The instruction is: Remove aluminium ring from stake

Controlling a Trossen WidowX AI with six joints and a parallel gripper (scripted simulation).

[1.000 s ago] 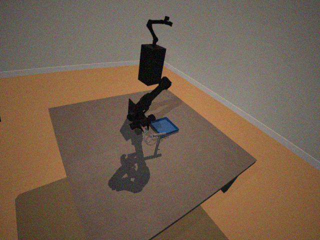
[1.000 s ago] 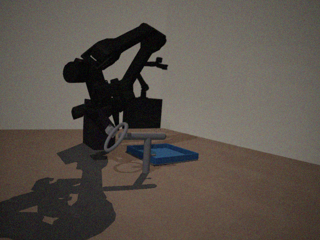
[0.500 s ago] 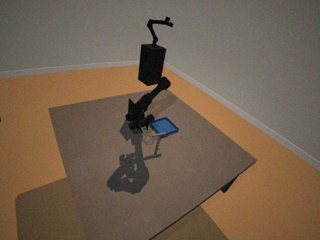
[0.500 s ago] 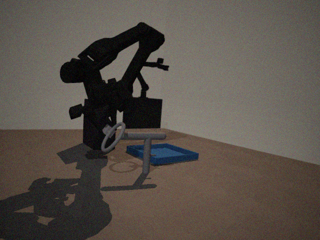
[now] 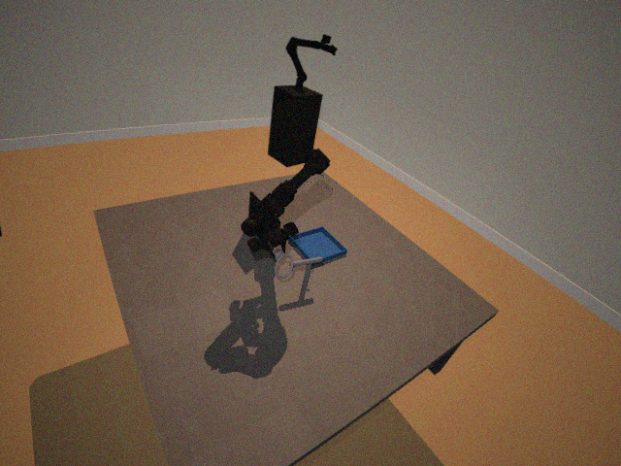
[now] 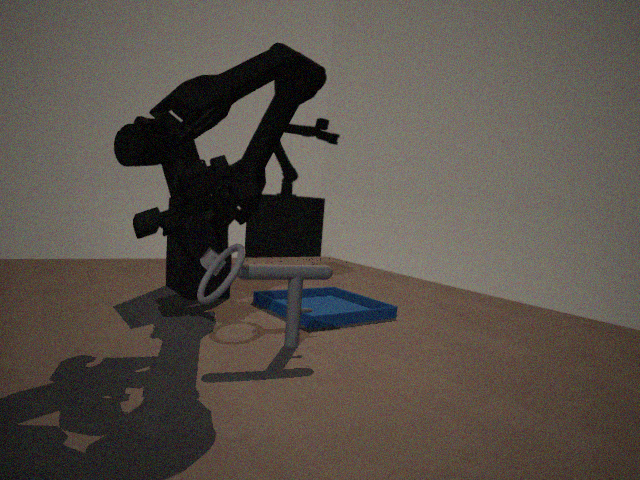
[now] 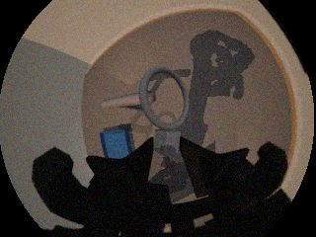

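Now: the aluminium ring 5 cm ahead of my gripper tip and 2 cm to the right of it. Also, from my gripper tip: blue tray 4 cm behind, 26 cm to the left, 9 cm below.
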